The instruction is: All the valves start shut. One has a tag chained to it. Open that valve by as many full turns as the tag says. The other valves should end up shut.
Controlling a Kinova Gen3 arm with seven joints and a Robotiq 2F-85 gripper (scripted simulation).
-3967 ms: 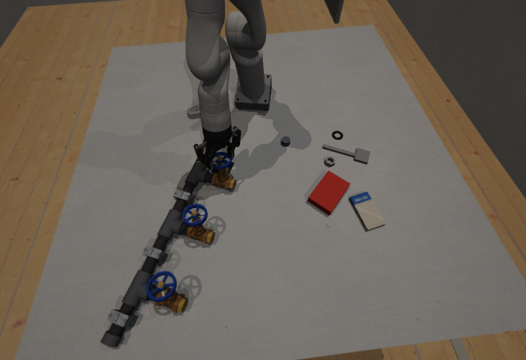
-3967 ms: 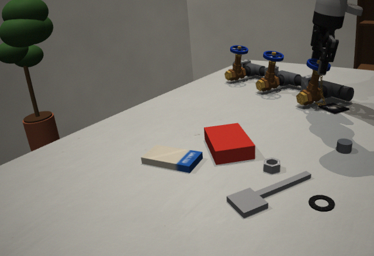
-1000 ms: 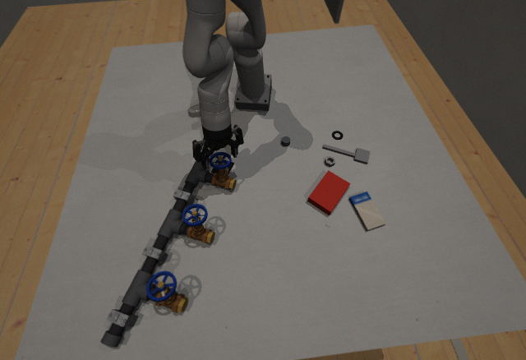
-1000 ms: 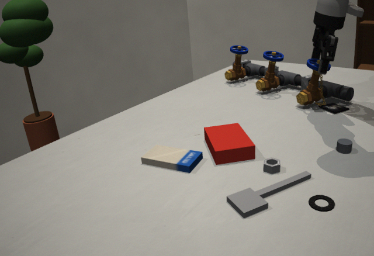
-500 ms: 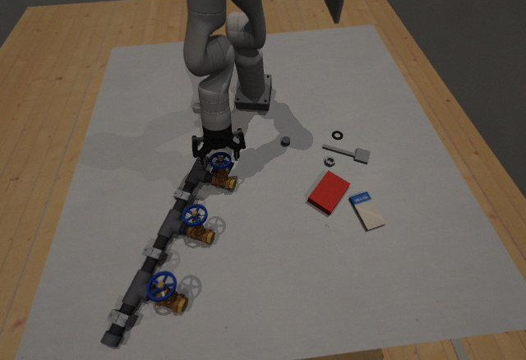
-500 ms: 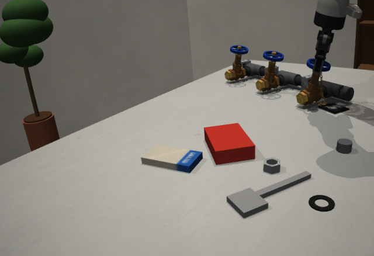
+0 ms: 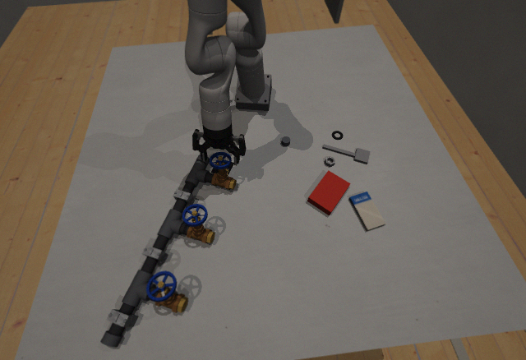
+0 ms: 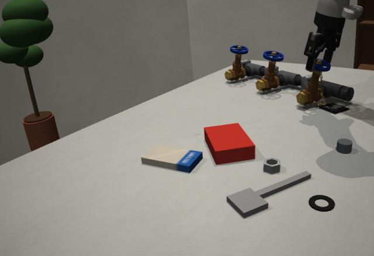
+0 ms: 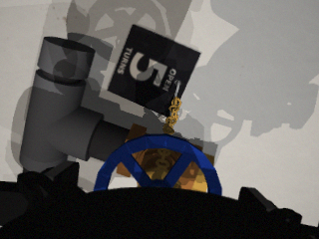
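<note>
The black tag is 12 cm below my hand and 4 cm behind it. From my hand the other things lie so: red block (31 cm to the left, 13 cm ahead, 11 cm below); small grey cylinder (23 cm to the left, 11 cm below, 10 cm behind); grey paddle-shaped tool (44 cm to the left, 12 cm below).
</note>
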